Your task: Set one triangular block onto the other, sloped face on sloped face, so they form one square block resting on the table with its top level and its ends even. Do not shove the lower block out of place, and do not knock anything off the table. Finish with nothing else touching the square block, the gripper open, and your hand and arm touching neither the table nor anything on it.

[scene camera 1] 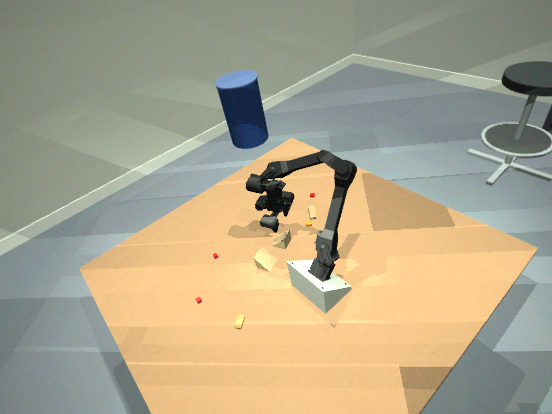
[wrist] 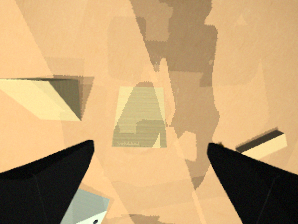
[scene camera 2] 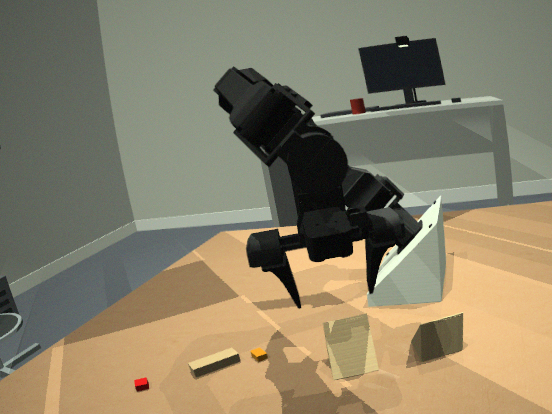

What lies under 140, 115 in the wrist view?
A triangular block.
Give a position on a triangular block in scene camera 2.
350, 348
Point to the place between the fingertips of the gripper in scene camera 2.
At 335, 300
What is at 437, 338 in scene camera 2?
A triangular block.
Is the gripper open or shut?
Open.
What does the gripper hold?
Nothing.
